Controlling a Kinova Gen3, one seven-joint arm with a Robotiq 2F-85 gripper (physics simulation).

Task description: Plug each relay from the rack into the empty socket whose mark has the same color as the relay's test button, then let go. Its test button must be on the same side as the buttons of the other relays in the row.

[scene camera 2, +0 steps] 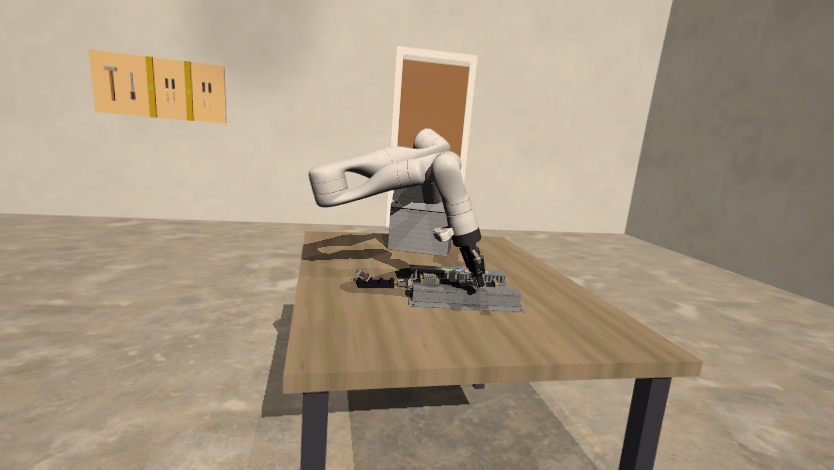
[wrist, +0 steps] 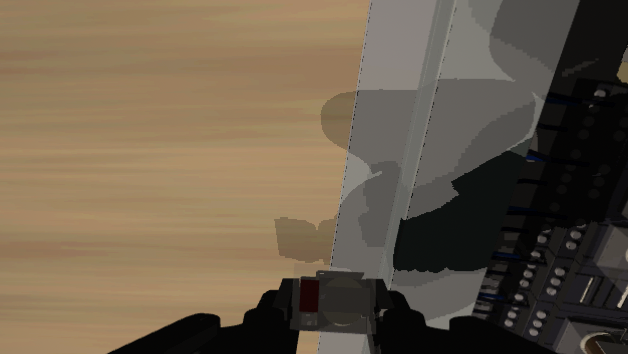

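Where they show: gripper, between the fingertips: [scene camera 2: 480, 285] [wrist: 332, 301]; arm's base, origin of its link: [scene camera 2: 434, 193].
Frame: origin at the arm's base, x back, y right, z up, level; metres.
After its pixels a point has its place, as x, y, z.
Note:
My gripper [scene camera 2: 479, 283] @[-0.544, 0.201, -0.160] [wrist: 332, 301] @[-0.544, 0.201, -0.160] is shut on a clear-cased relay [wrist: 347, 302] @[-0.530, 0.221, -0.132] with a dark red test button [wrist: 309, 295] @[-0.541, 0.228, -0.132] on its left side in the wrist view. The relay is held over the outer edge of the panel's front duct. The black rack [scene camera 2: 376, 283] @[-0.300, 0.384, -0.216] is left of the panel in the scene view, with a relay [scene camera 2: 363, 276] @[-0.279, 0.417, -0.197] at its left end. Dark sockets with silver screws [wrist: 552, 282] @[-0.449, 0.147, -0.201] are at the lower right of the wrist view, beside a clear relay at the bottom corner. The socket marks are too small to match in the scene view.
The grey front duct [scene camera 2: 466, 298] @[-0.506, 0.211, -0.209] [wrist: 392, 55] runs along the panel between the bare wooden table [scene camera 2: 373, 344] @[-0.612, 0.546, -0.230] [wrist: 165, 165] @[-0.623, 0.266, -0.230] and the socket row. Thin black and blue wires [wrist: 537, 210] @[-0.444, 0.181, -0.214] run from the duct toward the terminals. A second slotted grey duct [scene camera 2: 496, 277] @[-0.412, 0.019, -0.201] stands behind the row.

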